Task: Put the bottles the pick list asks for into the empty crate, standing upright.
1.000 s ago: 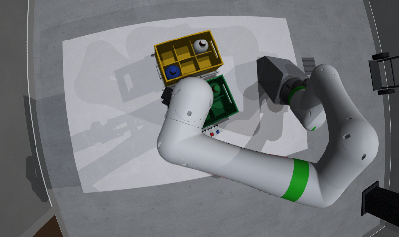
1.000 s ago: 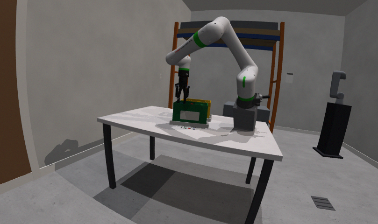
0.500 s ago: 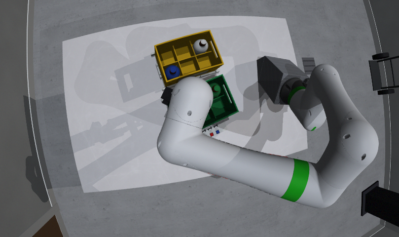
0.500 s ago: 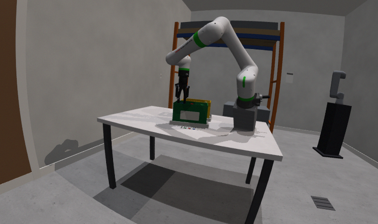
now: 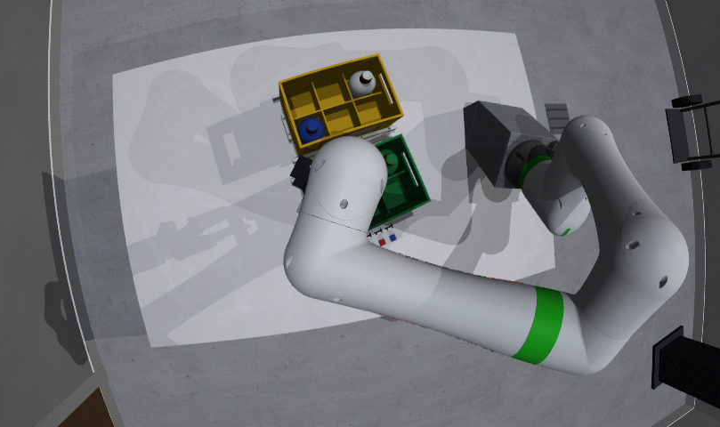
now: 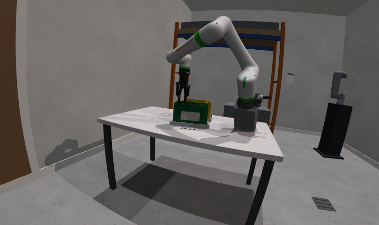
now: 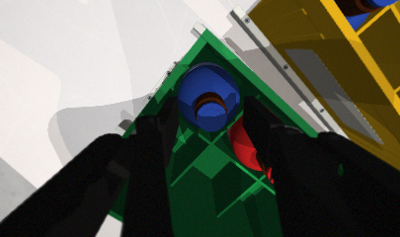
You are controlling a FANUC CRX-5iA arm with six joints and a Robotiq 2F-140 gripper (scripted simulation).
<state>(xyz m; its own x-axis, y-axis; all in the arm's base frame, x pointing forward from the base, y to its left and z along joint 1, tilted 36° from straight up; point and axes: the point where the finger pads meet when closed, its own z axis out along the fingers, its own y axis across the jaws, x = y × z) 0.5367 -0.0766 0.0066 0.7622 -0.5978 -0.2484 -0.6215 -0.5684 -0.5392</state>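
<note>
Right now the blue-label bottle is 10 cm below my hand. Round my hand: red bottle (10 cm below, 9 cm behind, 1 cm to the right); then green crate (10 cm below, 10 cm behind, 3 cm to the left); then green-label bottle (18 cm behind, 10 cm below, 3 cm to the right).
</note>
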